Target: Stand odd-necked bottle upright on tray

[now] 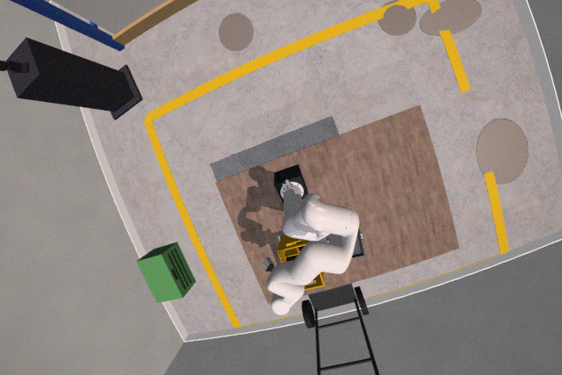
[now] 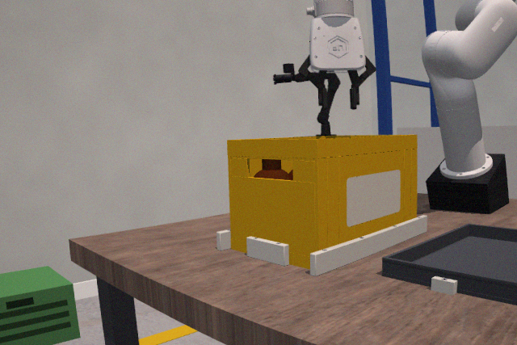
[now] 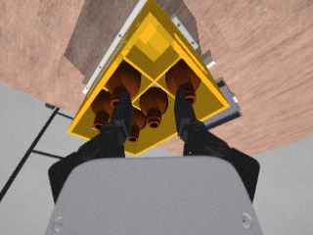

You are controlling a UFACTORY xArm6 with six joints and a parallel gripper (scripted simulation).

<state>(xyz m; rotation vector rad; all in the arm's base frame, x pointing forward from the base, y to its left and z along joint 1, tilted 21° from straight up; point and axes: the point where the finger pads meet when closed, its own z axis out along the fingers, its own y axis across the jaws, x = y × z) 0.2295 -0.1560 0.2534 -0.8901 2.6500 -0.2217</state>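
Now: hand 90 mm short of the yellow crate, 30 mm to the right of it and 160 mm above it. Also, from my hand: dark tray (120 mm ahead, 310 mm to the left, 230 mm below).
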